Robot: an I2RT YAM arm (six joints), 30 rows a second.
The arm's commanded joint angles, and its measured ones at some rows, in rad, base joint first. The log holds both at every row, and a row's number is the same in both.
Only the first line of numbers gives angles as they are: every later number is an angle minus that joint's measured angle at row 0.
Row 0, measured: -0.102 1.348 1.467 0.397 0.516 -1.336
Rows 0 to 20, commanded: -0.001 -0.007 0.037 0.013 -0.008 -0.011; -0.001 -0.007 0.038 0.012 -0.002 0.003; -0.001 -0.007 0.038 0.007 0.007 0.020; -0.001 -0.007 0.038 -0.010 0.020 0.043; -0.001 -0.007 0.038 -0.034 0.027 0.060; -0.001 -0.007 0.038 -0.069 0.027 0.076; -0.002 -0.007 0.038 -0.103 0.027 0.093; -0.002 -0.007 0.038 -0.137 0.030 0.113; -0.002 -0.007 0.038 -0.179 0.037 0.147; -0.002 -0.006 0.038 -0.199 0.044 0.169; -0.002 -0.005 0.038 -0.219 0.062 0.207; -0.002 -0.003 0.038 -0.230 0.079 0.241; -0.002 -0.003 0.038 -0.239 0.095 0.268; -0.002 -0.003 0.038 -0.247 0.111 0.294; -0.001 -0.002 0.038 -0.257 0.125 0.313; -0.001 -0.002 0.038 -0.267 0.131 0.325; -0.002 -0.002 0.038 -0.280 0.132 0.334; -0.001 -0.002 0.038 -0.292 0.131 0.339; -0.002 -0.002 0.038 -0.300 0.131 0.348; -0.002 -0.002 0.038 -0.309 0.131 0.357; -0.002 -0.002 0.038 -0.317 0.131 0.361
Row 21, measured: 0.000 0.000 0.007 -0.311 0.100 0.290
